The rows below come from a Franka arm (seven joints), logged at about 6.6 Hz.
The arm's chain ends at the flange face. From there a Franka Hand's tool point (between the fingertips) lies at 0.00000 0.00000 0.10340 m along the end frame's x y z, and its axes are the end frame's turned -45 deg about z.
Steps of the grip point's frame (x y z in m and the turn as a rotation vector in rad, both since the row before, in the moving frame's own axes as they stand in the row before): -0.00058, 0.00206, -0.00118, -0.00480, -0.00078, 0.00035; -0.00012, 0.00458, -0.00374, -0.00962, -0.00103, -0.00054; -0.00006, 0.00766, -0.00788, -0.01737, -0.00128, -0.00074; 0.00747, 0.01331, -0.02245, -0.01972, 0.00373, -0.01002; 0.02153, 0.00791, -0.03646, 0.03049, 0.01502, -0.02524; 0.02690, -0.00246, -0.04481, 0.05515, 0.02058, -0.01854; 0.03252, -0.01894, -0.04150, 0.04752, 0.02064, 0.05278; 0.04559, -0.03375, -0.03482, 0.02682, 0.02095, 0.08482; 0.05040, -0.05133, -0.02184, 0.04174, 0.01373, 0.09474; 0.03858, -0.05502, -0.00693, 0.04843, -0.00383, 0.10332; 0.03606, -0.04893, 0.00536, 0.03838, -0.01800, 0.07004
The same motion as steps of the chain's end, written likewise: 0.00075, 0.00146, -0.00118, -0.00395, 0.00284, 0.00035; 0.00253, 0.00254, -0.00374, -0.00753, 0.00607, -0.00054; 0.00420, 0.00410, -0.00786, -0.01319, 0.01138, -0.00074; 0.01297, 0.00297, -0.02243, -0.01131, 0.01658, -0.01002; 0.02199, -0.00632, -0.03640, 0.03218, -0.01094, -0.02524; 0.01986, -0.01525, -0.04463, 0.05355, -0.02444, -0.01854; 0.01143, -0.03136, -0.04136, 0.04820, -0.01901, 0.05278; 0.00865, -0.05260, -0.03476, 0.03378, -0.00415, 0.08482; 0.00119, -0.06779, -0.02174, 0.03922, -0.01981, 0.09474; -0.00798, -0.06273, -0.00681, 0.03154, -0.03695, 0.10332; -0.00504, -0.05846, 0.00545, 0.01441, -0.03987, 0.07004
